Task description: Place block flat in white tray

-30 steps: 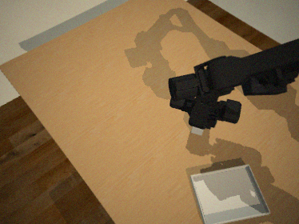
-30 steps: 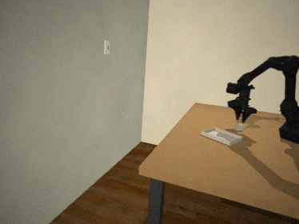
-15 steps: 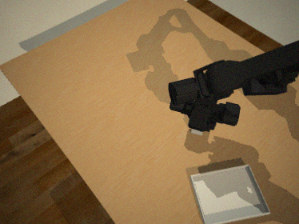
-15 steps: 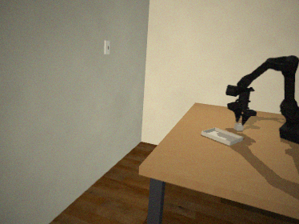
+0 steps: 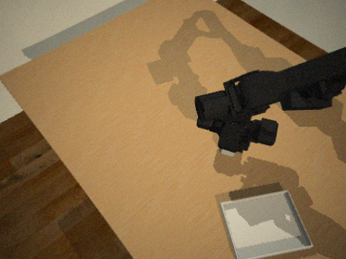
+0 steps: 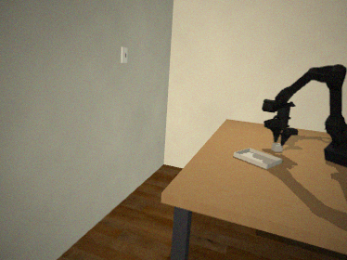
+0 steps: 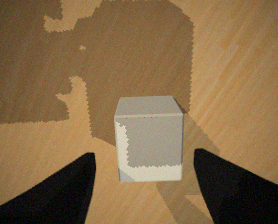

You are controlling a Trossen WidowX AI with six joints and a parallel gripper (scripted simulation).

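My hand is 5 cm above the block. The rest, counted from my hand: white tray (20 cm to the left, 8 cm ahead, 7 cm below).
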